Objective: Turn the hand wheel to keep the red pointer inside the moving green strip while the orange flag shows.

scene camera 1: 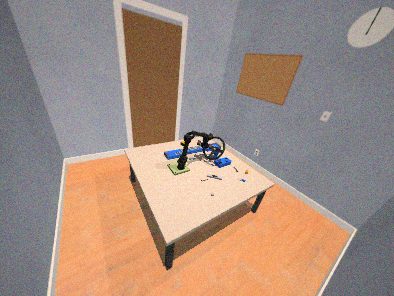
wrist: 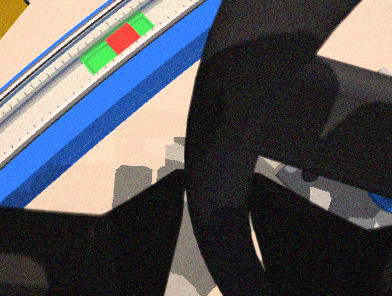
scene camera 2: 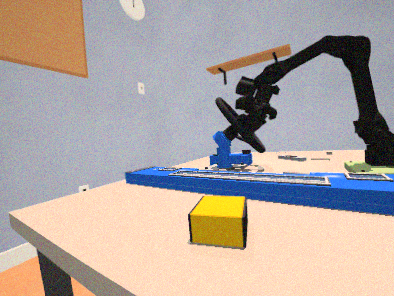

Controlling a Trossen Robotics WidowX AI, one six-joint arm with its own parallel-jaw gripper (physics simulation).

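Places are measured from the arm's base along level axes (x ahead, y left, z up), in millimetres.
Where they show: gripper, fingertip midpoint: [scene camera 1: 203, 147] [wrist: 216, 180] [scene camera 2: 245, 137]; arm's base, origin of the base link: [scene camera 1: 180, 168] [scene camera 2: 380, 163].
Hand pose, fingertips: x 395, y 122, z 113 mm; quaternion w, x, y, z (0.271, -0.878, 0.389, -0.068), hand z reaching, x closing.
Things, the pixels of their top centre, and the offset from my fingertips. "pt": a spot on its surface instead. Level surfaces: height alone.
- red pointer, surface spot: [wrist: 123, 39] pt 35 mm ahead, 165 mm left, 97 mm down
- green strip, surface spot: [wrist: 100, 59] pt 5 mm ahead, 165 mm left, 97 mm down
- yellow block, middle of its top: [scene camera 2: 220, 204] 57 mm back, 373 mm left, 95 mm down
- table, its level: 137 mm down
The black hand wheel [scene camera 1: 224, 148] [scene camera 2: 254, 142] [wrist: 215, 115] is tilted on its blue stand [scene camera 1: 223, 162] [scene camera 2: 223, 156]. My gripper [scene camera 1: 206, 140] [scene camera 2: 252, 119] [wrist: 216, 180] is shut on the wheel's rim, with one finger on each side of it. In the wrist view, the red pointer [wrist: 123, 39] lies inside the green strip [wrist: 100, 59] at the upper left. Green shows on both sides of the pointer, with a longer stretch towards the lower left. The strip lies along the scale of the long blue track [scene camera 1: 174, 154] [scene camera 2: 300, 194] [wrist: 125, 82]. I cannot make out an orange flag in these views.
A yellow block [scene camera 2: 218, 230] [wrist: 9, 15] stands on the table [scene camera 1: 175, 205] [scene camera 2: 100, 220] beside the track's far side from the arm. The arm's base stands on a green plate [scene camera 1: 176, 170] [scene camera 2: 355, 166]. Small loose items, including an orange one [scene camera 1: 246, 171], lie beyond the stand.
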